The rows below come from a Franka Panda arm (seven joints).
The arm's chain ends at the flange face. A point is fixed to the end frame.
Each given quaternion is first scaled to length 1.
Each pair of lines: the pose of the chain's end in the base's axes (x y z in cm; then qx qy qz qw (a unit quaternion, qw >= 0)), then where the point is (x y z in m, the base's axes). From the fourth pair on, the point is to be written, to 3 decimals.
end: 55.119, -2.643, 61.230, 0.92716, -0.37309, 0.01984, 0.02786
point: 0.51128 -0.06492 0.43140
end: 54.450, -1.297, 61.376, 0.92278, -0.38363, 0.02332, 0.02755
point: 0.50507 -0.05089 0.43263
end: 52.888, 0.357, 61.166, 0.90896, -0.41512, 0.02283, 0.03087
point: 0.48671 -0.03246 0.43076
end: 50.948, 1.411, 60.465, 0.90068, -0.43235, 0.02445, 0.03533
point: 0.466 -0.022 0.424
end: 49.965, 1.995, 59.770, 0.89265, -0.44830, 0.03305, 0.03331
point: 0.458 -0.015 0.416
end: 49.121, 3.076, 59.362, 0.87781, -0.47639, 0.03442, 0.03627
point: 0.448 -0.003 0.412
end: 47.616, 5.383, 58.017, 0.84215, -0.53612, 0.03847, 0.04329
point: 0.430 0.024 0.399
